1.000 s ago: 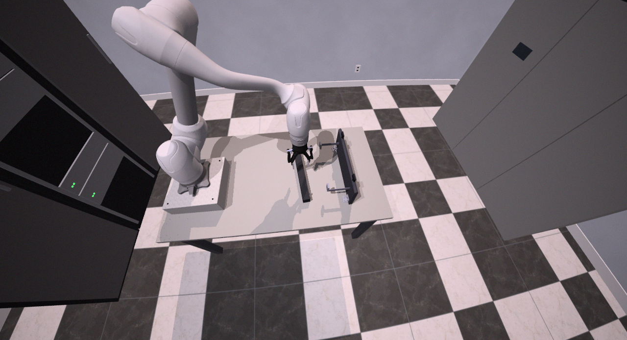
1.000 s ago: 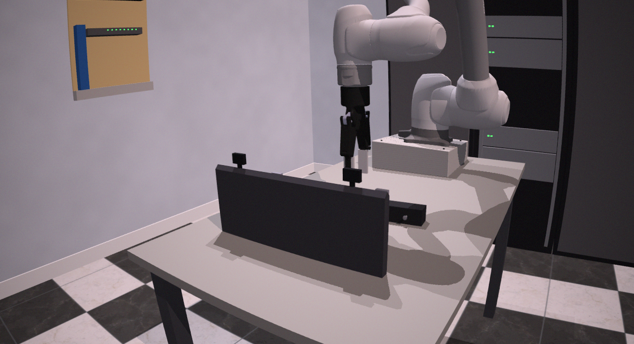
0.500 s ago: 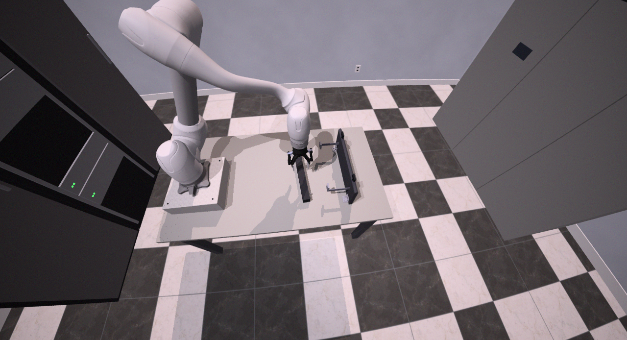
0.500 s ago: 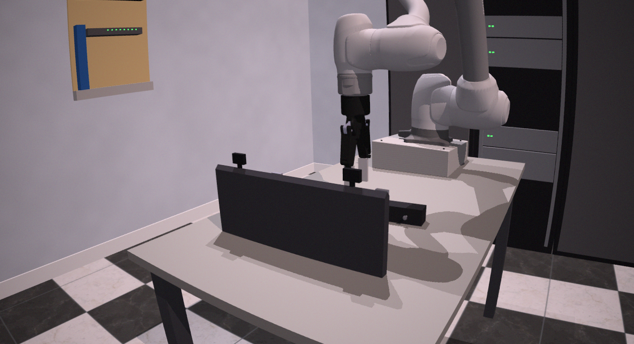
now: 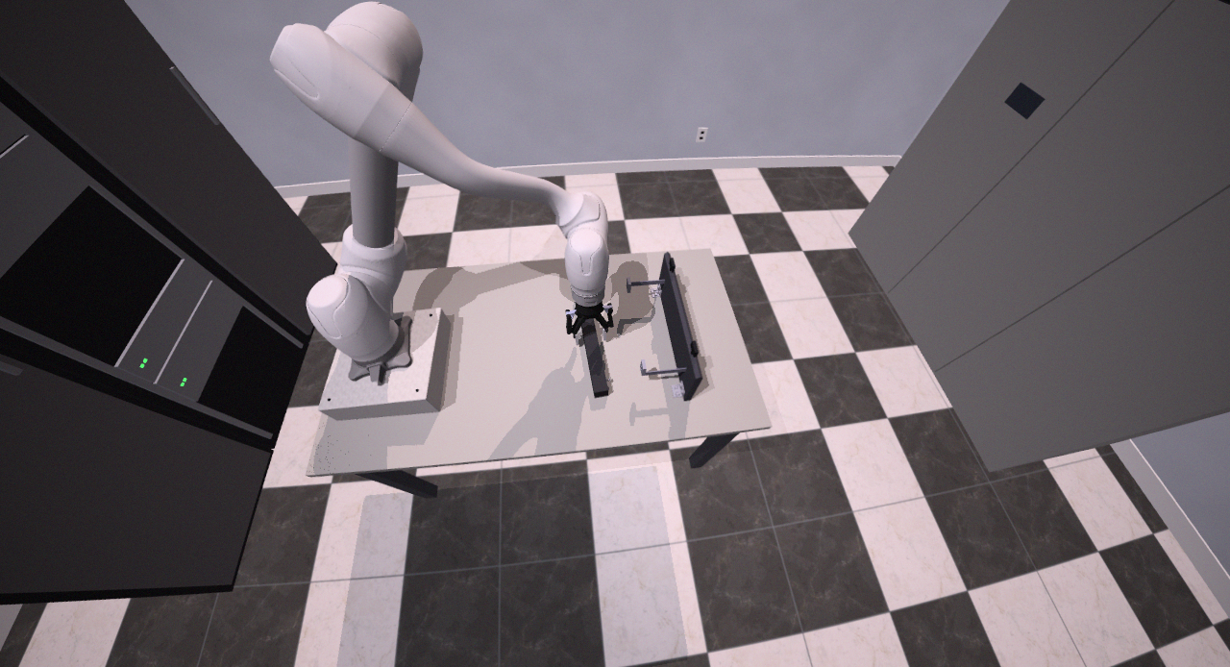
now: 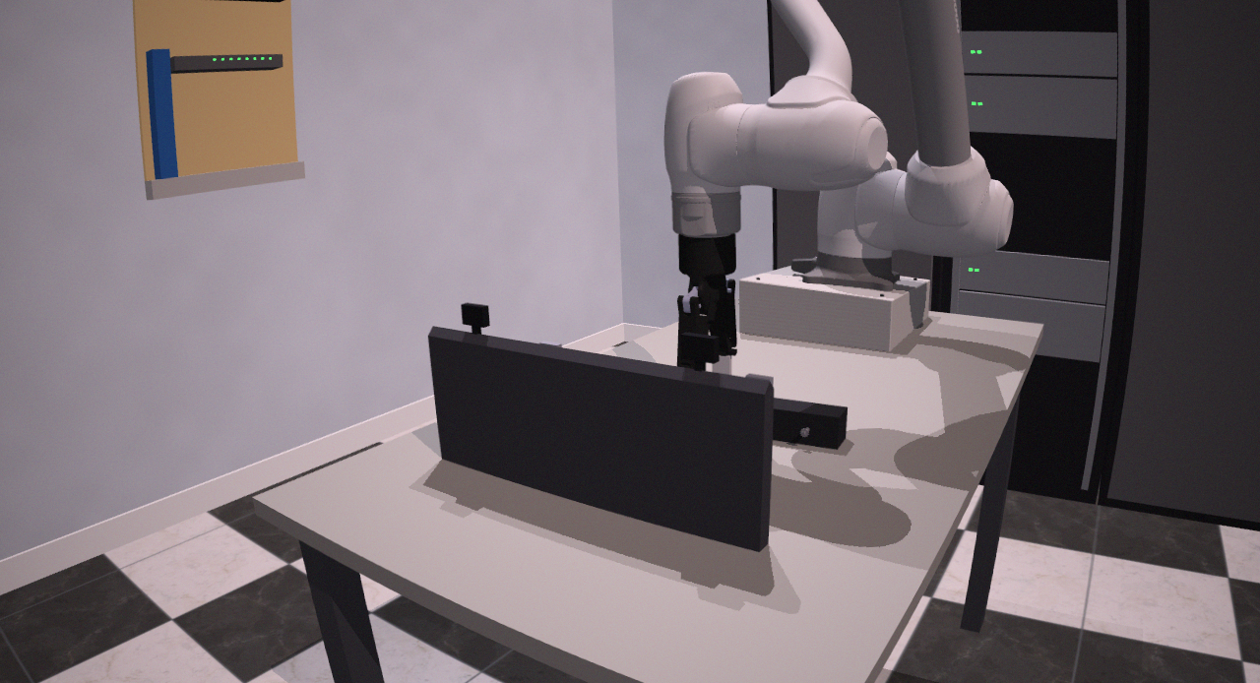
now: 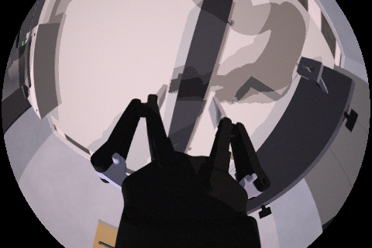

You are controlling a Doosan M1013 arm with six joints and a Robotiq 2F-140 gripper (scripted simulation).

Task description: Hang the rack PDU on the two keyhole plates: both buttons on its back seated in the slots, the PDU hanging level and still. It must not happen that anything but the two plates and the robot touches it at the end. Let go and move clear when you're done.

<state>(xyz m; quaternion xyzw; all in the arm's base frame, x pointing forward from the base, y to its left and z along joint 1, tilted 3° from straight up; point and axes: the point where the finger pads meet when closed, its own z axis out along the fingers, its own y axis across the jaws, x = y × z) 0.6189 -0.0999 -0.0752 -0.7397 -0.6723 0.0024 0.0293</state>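
The rack PDU lies 30 mm below my hand and 20 mm ahead of it. From my hand the other things lie so: dark upright panel (270 mm ahead, 60 mm to the right, 30 mm above).
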